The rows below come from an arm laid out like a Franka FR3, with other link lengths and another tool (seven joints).
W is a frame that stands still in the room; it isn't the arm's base.
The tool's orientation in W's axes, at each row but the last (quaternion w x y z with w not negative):
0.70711 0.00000 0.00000 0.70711
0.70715 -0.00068 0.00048 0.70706
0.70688 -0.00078 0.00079 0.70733
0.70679 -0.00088 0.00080 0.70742
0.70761 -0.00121 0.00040 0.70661
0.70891 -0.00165 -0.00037 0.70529
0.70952 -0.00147 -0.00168 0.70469
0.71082 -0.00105 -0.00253 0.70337
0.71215 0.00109 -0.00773 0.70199
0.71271 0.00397 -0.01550 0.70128
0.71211 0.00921 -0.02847 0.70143
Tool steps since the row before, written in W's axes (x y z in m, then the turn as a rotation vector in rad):
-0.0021 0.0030 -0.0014 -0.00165 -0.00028 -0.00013
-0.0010 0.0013 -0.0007 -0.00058 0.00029 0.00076
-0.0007 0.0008 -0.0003 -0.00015 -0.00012 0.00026
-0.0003 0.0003 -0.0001 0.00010 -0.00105 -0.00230
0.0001 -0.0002 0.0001 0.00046 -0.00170 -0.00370
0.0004 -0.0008 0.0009 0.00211 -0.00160 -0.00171
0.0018 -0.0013 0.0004 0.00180 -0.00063 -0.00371
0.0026 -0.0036 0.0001 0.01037 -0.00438 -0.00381
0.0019 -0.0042 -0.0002 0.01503 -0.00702 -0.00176
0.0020 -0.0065 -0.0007 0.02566 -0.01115 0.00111
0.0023 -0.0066 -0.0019 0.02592 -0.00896 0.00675
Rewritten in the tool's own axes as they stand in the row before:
0.0030 0.0021 -0.0014 -0.00028 0.00165 -0.00013
0.0013 0.0010 -0.0007 0.00029 0.00058 0.00076
0.0008 0.0007 -0.0003 -0.00012 0.00015 0.00026
0.0003 0.0003 -0.0001 -0.00104 -0.00010 -0.00230
-0.0002 -0.0001 0.0001 -0.00169 -0.00046 -0.00370
-0.0008 -0.0004 0.0009 -0.00159 -0.00211 -0.00172
-0.0013 -0.0018 0.0004 -0.00062 -0.00179 -0.00372
-0.0036 -0.0026 0.0001 -0.00428 -0.01040 -0.00385
-0.0042 -0.0020 -0.0002 -0.00683 -0.01511 -0.00182
-0.0065 -0.0021 -0.0006 -0.01070 -0.02585 0.00099
-0.0067 -0.0024 -0.0016 -0.00821 -0.02623 0.00650

